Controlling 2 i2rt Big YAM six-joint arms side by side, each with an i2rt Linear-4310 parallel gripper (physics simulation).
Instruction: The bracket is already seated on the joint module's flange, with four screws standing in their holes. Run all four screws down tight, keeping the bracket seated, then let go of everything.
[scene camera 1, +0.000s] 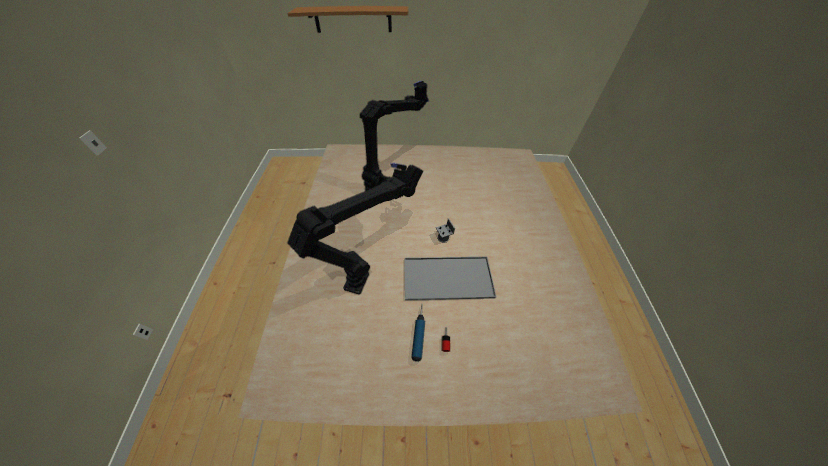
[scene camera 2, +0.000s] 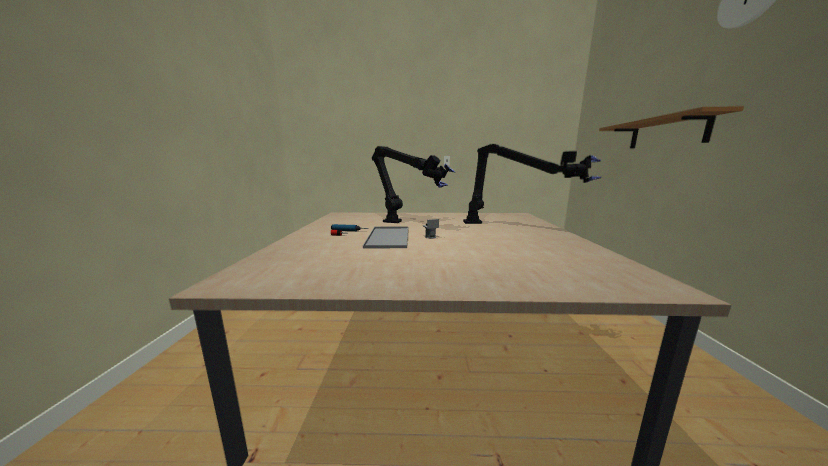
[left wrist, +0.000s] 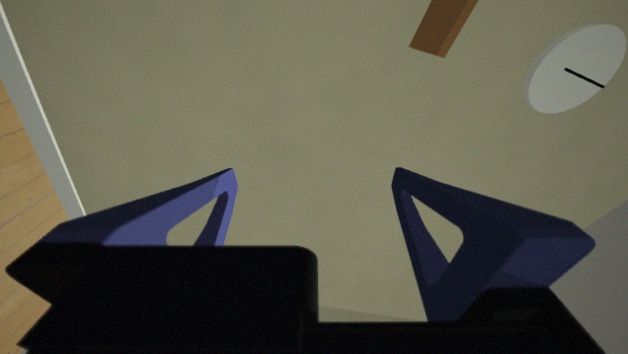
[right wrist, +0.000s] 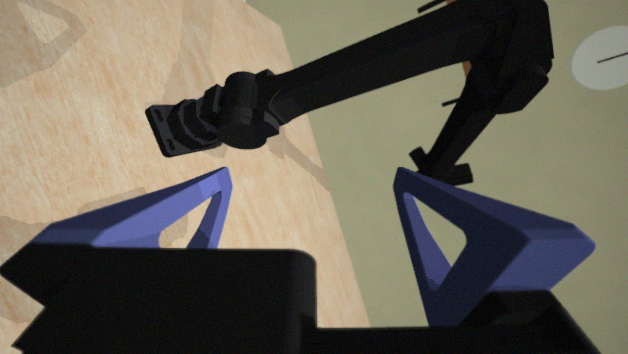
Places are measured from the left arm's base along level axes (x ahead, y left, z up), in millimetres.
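Pixels of known places: left gripper, between the fingertips: (scene camera 2: 600, 169) (left wrist: 314, 176); right gripper, between the fingertips: (scene camera 1: 388, 173) (scene camera 2: 451, 178) (right wrist: 312, 176); left arm's base, origin of its link: (scene camera 2: 472, 222) (right wrist: 185, 130); right arm's base, origin of its link: (scene camera 1: 356, 281) (scene camera 2: 392, 221).
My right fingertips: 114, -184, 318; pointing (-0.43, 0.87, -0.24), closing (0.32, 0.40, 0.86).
Observation:
Ahead of a thing's pixels: the offset from my right fingertips to its top centre, as dx, dy, dz. "pt": to the spot under its first point. Level surfaces: height alone.
The light grey bracket (scene camera 1: 444, 230) (scene camera 2: 432, 223) sits on the dark round joint module (scene camera 1: 443, 237) (scene camera 2: 430, 232), behind the tray in scene camera 1. Small dark dots show on its flat plate; how far the screws stand up is too small to tell. A blue screwdriver {pt +100, -688, -278} (scene camera 1: 418, 339) (scene camera 2: 345, 227) and a short red-and-black screwdriver {+216, -687, -284} (scene camera 1: 445, 342) (scene camera 2: 336, 232) lie on the table. My left gripper (scene camera 2: 596, 168) (left wrist: 314, 176) is open and empty, high and far from the bracket. My right gripper (scene camera 2: 449, 177) (right wrist: 312, 176) is open and empty, raised above the table.
A grey tray with a dark rim {+268, -398, -302} (scene camera 1: 449, 299) (scene camera 2: 385, 247) lies between the bracket and the screwdrivers on the wooden table {dz -318} (scene camera 1: 521, 370) (scene camera 2: 451, 277). The left arm stands beyond the right gripper in the right wrist view. A wall shelf (scene camera 1: 347, 10) (scene camera 2: 672, 118) hangs beyond the left gripper.

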